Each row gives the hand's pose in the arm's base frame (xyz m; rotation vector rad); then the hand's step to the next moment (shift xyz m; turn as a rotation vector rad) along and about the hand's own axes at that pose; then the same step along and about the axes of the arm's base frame.
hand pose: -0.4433 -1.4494 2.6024 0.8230 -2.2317 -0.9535
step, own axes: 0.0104 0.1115 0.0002 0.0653 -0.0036 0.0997
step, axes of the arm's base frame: -0.0415 0.0546 0.0885 -0.1106 -0.0070 -0.0441
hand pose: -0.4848 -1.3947 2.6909 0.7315 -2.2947 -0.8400
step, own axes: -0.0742 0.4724 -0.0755 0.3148 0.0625 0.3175
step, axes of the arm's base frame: -0.0351 0.3273 0.3550 -0.4461 -0.0443 -0.0534
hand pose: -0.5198 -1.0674 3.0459 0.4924 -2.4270 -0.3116
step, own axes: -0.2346 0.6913 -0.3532 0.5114 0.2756 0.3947
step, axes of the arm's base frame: 0.2067 0.6869 0.3783 -0.6955 0.0730 0.0652
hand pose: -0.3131 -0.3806 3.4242 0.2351 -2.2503 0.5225
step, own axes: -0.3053 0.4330 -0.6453 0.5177 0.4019 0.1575
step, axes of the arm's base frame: 0.4927 0.6733 0.0308 -0.5824 0.2910 0.1747
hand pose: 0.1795 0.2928 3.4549 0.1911 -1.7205 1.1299
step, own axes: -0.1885 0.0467 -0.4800 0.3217 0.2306 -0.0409
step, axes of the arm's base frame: 0.3751 0.3177 -0.1627 -0.2593 0.2749 0.1247
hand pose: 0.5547 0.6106 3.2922 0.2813 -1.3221 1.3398
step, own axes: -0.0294 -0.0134 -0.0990 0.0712 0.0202 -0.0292
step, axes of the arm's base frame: 0.0708 0.0583 -0.0493 -0.0222 0.0670 0.0366
